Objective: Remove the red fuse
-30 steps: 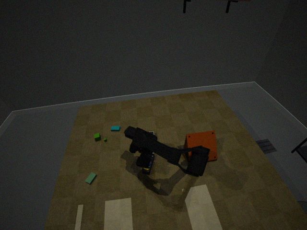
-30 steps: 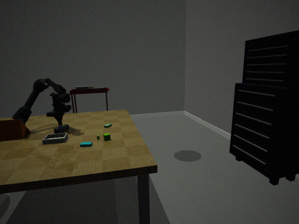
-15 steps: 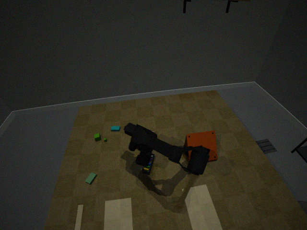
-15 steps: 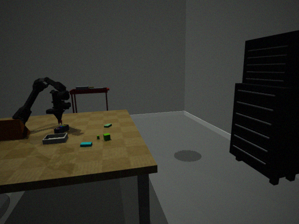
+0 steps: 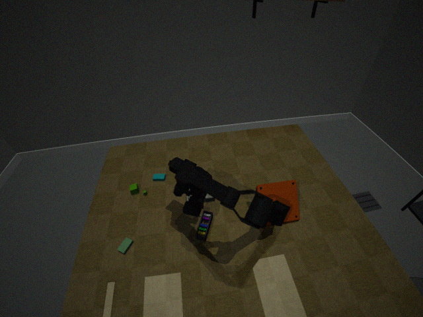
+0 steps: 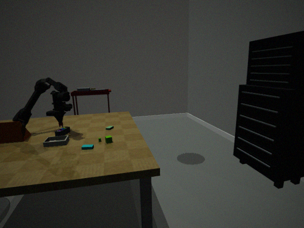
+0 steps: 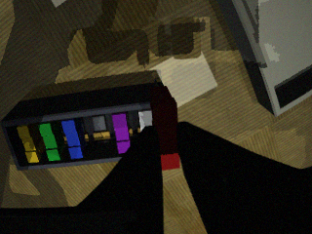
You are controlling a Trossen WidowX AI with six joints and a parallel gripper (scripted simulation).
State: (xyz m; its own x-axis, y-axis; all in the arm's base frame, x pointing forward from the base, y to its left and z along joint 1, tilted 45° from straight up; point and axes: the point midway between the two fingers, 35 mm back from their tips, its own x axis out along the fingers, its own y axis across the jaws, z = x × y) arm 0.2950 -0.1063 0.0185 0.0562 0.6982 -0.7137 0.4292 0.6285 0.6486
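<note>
The tray is 1 cm behind my gripper tip, 12 cm to the right of it and 10 cm below it. Also, from my gripper tip: red fuse (1 cm below).
</note>
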